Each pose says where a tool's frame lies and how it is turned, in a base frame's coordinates. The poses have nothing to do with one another.
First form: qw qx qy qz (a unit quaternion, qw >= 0); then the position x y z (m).
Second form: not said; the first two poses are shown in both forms.
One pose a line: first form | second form
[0.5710 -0.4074 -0.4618 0.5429 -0.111 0.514 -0.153] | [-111 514 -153 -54.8 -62.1 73.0]
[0.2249 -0.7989 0.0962 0.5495 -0.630 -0.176 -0.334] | [-630 -176 -334 -126.3 15.2 86.9]
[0.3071 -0.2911 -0.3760 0.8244 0.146 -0.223 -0.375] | [146 -223 -375 -44.1 -57.0 124.9]
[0.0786 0.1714 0.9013 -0.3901 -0.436 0.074 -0.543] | [-436 74 -543 29.4 154.6 -66.9]
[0.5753 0.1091 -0.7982 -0.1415 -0.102 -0.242 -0.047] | [-102 -242 -47 14.6 -107.1 -19.0]
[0.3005 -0.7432 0.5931 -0.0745 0.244 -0.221 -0.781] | [244 -221 -781 -113.0 90.2 -11.3]
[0.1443 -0.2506 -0.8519 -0.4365 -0.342 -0.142 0.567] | [-342 -142 567 -41.4 -140.7 -72.1]
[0.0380 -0.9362 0.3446 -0.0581 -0.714 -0.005 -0.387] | [-714 -5 -387 -164.6 60.6 -10.2]
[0.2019 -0.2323 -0.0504 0.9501 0.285 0.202 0.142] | [285 202 142 -37.2 -8.1 152.0]
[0.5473 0.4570 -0.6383 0.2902 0.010 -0.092 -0.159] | [10 -92 -159 62.0 -86.7 39.4]
